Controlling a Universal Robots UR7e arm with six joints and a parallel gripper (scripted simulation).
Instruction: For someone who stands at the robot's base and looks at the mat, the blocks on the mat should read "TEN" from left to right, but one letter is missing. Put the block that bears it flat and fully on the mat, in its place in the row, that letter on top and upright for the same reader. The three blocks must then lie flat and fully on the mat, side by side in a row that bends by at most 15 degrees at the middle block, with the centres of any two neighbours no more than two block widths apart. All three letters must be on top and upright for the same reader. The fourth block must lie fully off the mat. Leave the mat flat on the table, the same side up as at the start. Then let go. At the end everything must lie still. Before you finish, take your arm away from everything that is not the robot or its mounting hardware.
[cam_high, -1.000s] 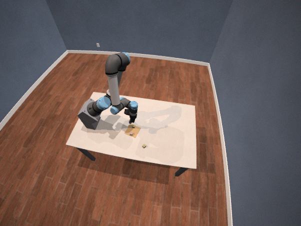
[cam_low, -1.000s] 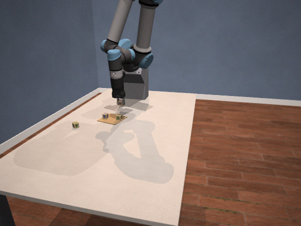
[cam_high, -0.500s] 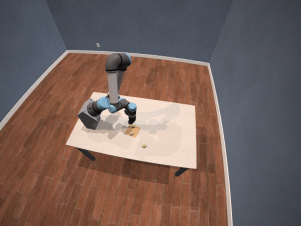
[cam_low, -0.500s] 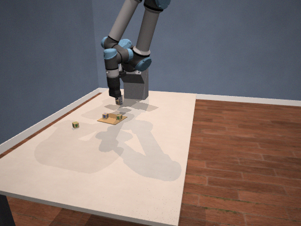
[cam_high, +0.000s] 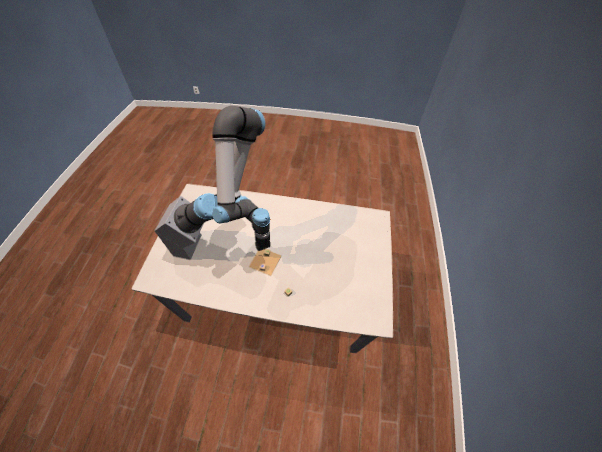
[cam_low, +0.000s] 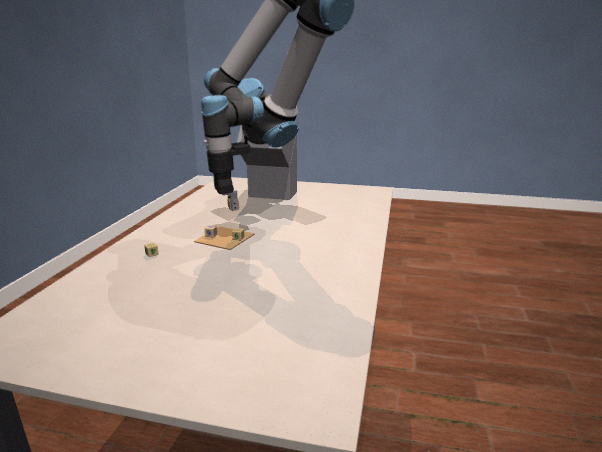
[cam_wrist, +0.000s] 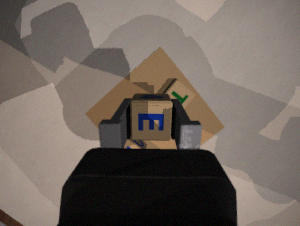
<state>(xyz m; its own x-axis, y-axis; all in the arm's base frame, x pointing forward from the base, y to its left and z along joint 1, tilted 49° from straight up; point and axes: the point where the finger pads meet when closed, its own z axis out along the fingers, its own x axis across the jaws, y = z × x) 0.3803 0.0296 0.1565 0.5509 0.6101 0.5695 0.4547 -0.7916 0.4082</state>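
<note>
Now: hand 20 mm short of the tan mat, 30 mm to the left of it and 110 mm above it.
</note>
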